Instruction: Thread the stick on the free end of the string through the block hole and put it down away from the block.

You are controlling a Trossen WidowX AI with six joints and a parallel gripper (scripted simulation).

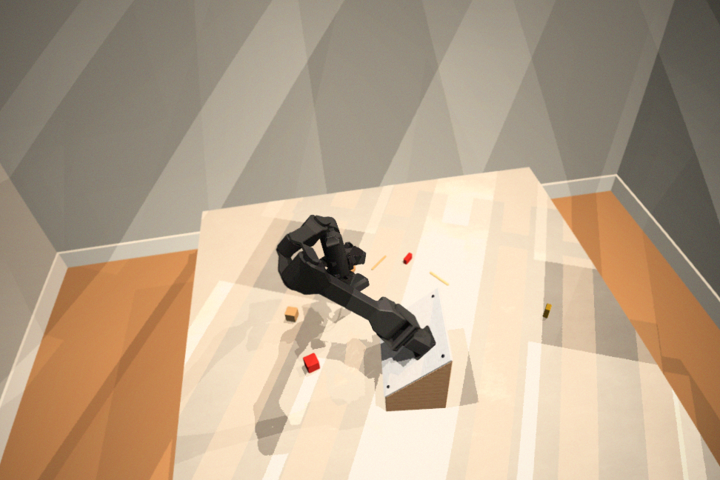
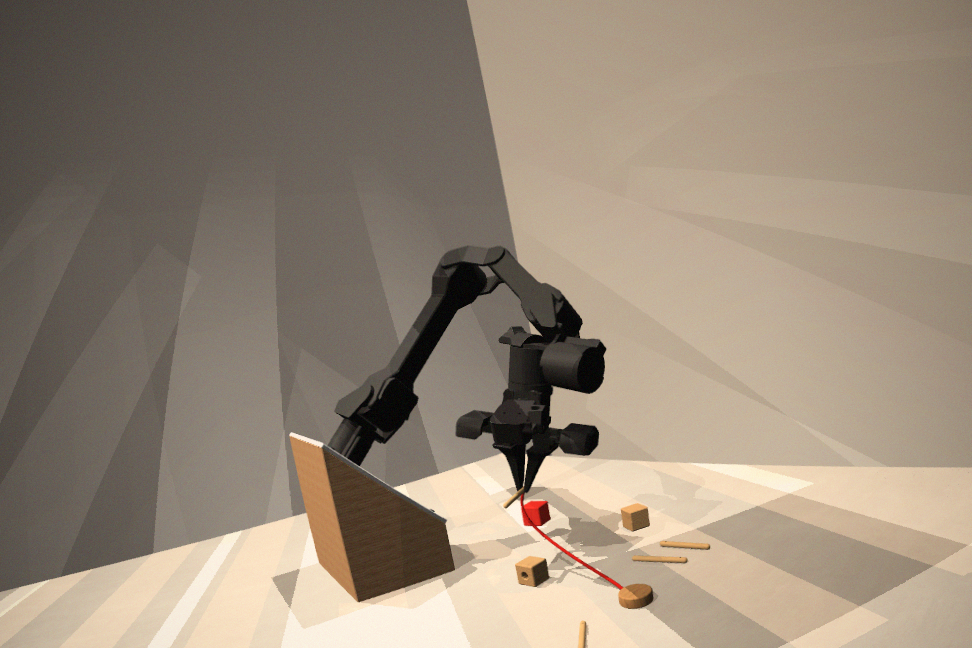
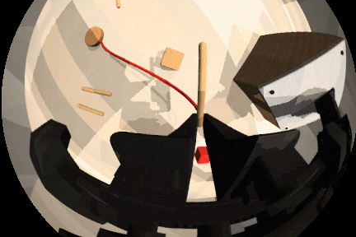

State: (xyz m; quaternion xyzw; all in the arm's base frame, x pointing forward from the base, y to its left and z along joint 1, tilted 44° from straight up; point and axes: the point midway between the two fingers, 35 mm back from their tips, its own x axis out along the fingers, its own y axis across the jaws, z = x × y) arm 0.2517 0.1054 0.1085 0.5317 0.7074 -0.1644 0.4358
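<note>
The thin wooden stick is 1 cm to the right of my gripper tip and 1 cm ahead of it. Also, from my gripper tip: plain wooden cube: 17 cm to the left, 9 cm below, 6 cm ahead; red cube: 13 cm to the left, 13 cm behind, 9 cm below; round wooden button: 21 cm ahead, 10 cm below, 4 cm to the right.
</note>
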